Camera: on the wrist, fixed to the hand. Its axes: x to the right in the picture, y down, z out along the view.
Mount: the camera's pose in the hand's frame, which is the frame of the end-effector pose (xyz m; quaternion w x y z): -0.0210 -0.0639 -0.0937 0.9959 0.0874 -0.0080 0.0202
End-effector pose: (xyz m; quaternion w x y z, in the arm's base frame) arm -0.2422 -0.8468 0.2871 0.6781 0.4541 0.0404 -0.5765
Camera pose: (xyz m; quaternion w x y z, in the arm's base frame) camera -0.2576 -0.7642 0.2081 0.6476 0.5077 -0.0248 -0.5676
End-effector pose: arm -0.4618 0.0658 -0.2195 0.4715 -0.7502 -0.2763 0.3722
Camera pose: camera -0.4011 0.0284 -0.1288 0.5254 -0.7085 -0.2313 0.4104
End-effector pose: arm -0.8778 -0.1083 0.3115 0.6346 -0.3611 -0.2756 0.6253
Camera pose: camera -0.7661 -0.1371 0.3099 0.6487 -0.3047 -0.2176 0.6625
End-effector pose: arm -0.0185 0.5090 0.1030 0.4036 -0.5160 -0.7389 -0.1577
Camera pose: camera -0.0317 0.4081 0.1573 0.4443 -0.4948 -0.7425 -0.0802
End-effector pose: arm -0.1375 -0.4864 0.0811 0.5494 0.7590 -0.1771 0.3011
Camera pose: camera -0.1396 -0.3782 0.0411 0.4733 0.8028 -0.1698 0.3204
